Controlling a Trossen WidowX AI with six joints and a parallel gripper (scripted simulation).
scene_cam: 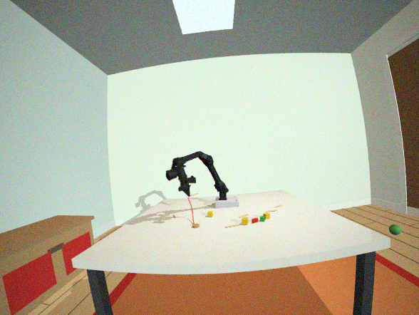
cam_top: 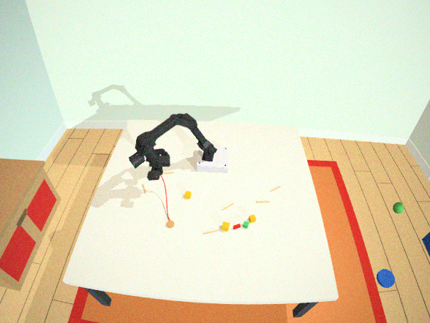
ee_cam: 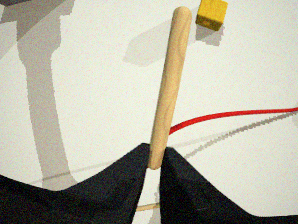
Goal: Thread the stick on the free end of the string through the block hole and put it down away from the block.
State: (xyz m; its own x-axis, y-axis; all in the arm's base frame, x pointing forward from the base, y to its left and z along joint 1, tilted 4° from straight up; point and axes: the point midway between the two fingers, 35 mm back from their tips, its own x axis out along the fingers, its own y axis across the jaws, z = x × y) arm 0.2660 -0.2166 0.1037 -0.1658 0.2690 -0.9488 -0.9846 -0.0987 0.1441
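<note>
Right now the yellow block is 2 cm ahead of my gripper tip, 14 cm to the left of it and 13 cm below it. Also, from my gripper tip: thin wooden stick: 2 cm to the left, 1 cm above; then red block: 18 cm ahead, 42 cm to the left, 13 cm below; then round wooden button: 22 cm ahead, 9 cm to the left, 13 cm below.
</note>
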